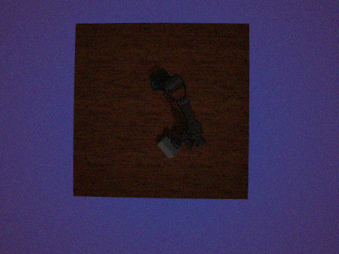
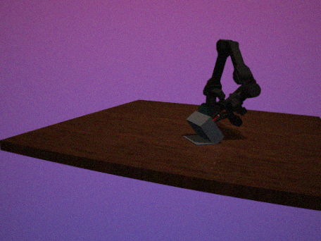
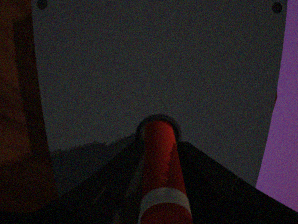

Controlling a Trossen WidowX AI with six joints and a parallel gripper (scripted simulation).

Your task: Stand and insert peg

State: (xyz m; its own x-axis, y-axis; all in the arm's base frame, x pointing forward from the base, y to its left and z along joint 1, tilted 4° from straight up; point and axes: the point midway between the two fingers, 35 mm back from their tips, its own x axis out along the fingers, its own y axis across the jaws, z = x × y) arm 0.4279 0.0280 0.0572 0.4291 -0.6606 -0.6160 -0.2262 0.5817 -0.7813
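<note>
My gripper tip is now 10 mm to the right of the red peg, 10 mm below it and 10 mm past it. From my gripper tip the other things lie so: thin flat base plate (80 mm below, 50 mm to the right, 30 mm ahead); then grey sloped panel (30 mm to the right, 30 mm below, 20 mm ahead).
</note>
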